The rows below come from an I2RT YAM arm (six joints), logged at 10 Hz.
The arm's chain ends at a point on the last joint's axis. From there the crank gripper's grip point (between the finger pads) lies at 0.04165 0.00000 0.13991 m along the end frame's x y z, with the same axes.
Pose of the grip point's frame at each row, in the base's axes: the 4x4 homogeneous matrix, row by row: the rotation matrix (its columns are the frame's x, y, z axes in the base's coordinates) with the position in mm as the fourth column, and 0 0 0 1 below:
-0.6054 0.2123 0.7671 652.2; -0.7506 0.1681 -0.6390 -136.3; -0.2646 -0.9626 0.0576 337.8; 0 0 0 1
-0.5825 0.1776 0.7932 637.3; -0.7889 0.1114 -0.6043 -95.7; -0.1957 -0.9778 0.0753 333.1; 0 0 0 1
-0.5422 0.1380 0.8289 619.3; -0.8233 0.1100 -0.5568 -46.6; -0.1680 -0.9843 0.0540 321.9; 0 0 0 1
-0.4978 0.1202 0.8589 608.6; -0.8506 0.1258 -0.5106 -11.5; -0.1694 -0.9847 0.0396 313.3; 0 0 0 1
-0.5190 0.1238 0.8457 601.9; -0.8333 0.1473 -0.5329 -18.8; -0.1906 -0.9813 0.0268 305.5; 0 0 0 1
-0.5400 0.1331 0.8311 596.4; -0.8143 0.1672 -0.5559 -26.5; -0.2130 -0.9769 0.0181 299.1; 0 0 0 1
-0.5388 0.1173 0.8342 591.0; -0.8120 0.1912 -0.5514 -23.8; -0.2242 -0.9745 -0.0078 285.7; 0 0 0 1
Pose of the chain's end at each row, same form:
-0.6054 0.2123 0.7671 570.1; -0.7506 0.1681 -0.6390 -15.6; -0.2646 -0.9626 0.0576 340.8; 0 0 0 1
-0.5825 0.1776 0.7932 550.6; -0.7889 0.1114 -0.6043 21.7; -0.1957 -0.9778 0.0753 330.7; 0 0 0 1
-0.5422 0.1380 0.8289 525.9; -0.8233 0.1100 -0.5568 65.6; -0.1680 -0.9843 0.0540 321.3; 0 0 0 1
-0.4978 0.1202 0.8589 509.2; -0.8506 0.1258 -0.5106 95.4; -0.1694 -0.9847 0.0396 314.8; 0 0 0 1
-0.5190 0.1238 0.8457 505.2; -0.8333 0.1473 -0.5329 90.5; -0.1906 -0.9813 0.0268 309.7; 0 0 0 1
-0.5400 0.1331 0.8311 502.6; -0.8143 0.1672 -0.5559 85.2; -0.2130 -0.9769 0.0181 305.4; 0 0 0 1
-0.5388 0.1173 0.8342 496.7; -0.8120 0.1912 -0.5514 87.2; -0.2242 -0.9745 -0.0078 296.1; 0 0 0 1

